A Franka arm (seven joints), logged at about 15 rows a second.
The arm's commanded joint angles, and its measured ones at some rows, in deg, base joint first. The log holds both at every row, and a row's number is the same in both.
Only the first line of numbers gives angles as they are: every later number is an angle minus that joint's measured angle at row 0.
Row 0, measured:
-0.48 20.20 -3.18 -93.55 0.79 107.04 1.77
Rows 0 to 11, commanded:
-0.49 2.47 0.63 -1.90 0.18 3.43 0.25
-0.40 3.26 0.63 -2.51 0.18 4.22 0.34
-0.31 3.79 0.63 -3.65 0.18 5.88 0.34
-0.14 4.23 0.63 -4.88 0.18 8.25 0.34
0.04 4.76 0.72 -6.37 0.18 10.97 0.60
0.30 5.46 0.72 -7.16 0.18 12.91 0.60
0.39 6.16 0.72 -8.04 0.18 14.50 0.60
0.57 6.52 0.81 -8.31 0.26 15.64 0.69
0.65 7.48 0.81 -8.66 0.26 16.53 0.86
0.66 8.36 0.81 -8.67 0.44 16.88 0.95
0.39 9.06 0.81 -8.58 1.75 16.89 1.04
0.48 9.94 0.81 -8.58 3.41 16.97 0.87
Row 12, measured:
0.55 9.02 0.65 -8.00 1.12 16.15 0.16
